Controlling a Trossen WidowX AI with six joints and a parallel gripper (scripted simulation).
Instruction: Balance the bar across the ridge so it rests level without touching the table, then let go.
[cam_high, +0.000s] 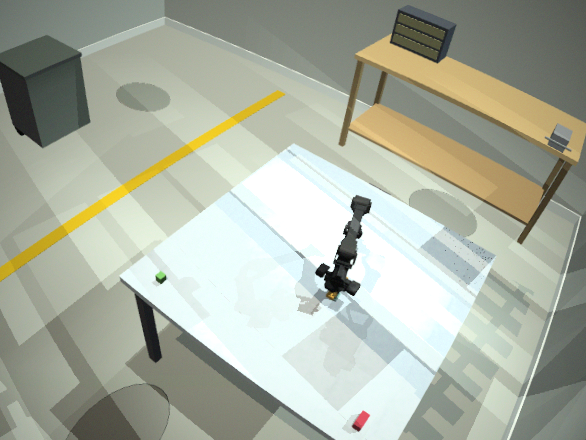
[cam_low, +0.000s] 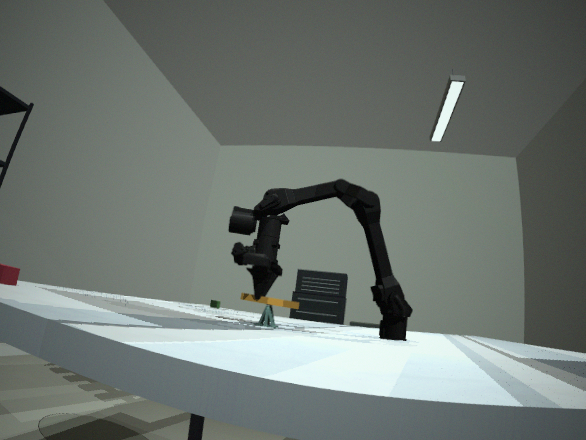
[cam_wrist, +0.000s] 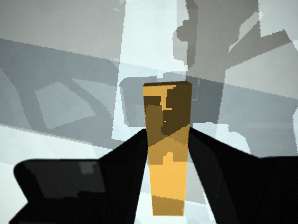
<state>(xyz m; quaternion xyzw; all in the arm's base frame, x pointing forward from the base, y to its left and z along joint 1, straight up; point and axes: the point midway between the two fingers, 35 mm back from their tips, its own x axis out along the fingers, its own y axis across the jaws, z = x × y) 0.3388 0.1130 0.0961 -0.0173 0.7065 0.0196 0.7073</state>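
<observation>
Now: the orange bar 3 cm behind my gripper tip. Round my gripper tip: green cube 40 cm ahead, 61 cm to the right, 5 cm below; red block 40 cm ahead, 39 cm to the left, 5 cm below.
</observation>
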